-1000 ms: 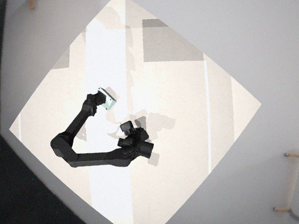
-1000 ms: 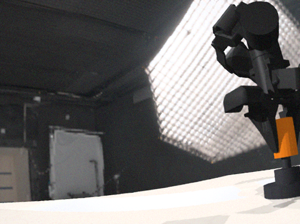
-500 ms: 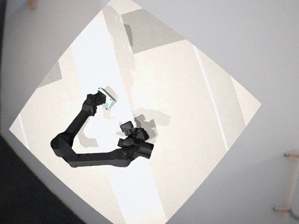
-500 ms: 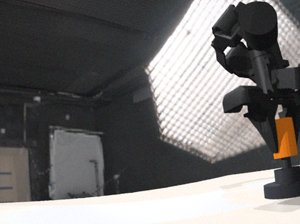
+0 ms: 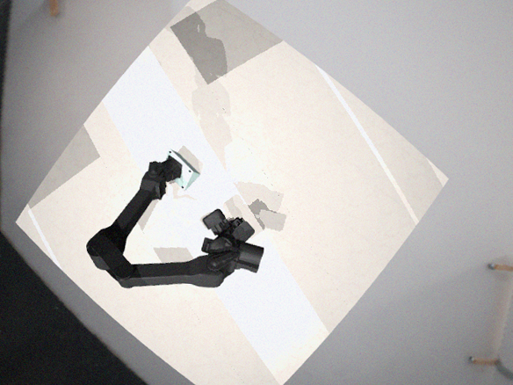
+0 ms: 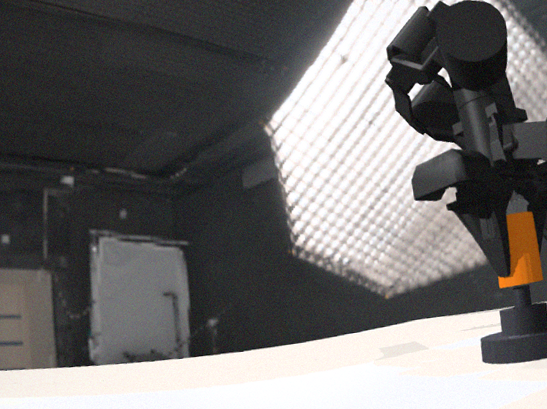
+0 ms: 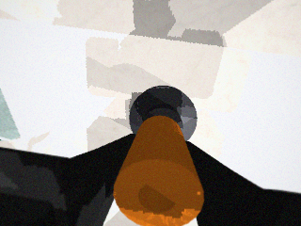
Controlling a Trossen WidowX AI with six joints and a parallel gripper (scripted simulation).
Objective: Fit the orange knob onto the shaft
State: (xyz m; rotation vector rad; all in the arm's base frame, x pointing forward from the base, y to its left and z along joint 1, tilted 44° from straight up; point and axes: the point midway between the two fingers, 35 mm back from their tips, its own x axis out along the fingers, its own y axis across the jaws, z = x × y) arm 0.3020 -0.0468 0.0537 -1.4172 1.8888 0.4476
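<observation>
Now: gripper tip 2 cm below the orange knob. Round my gripper tip: round pedestal (4 cm below).
</observation>
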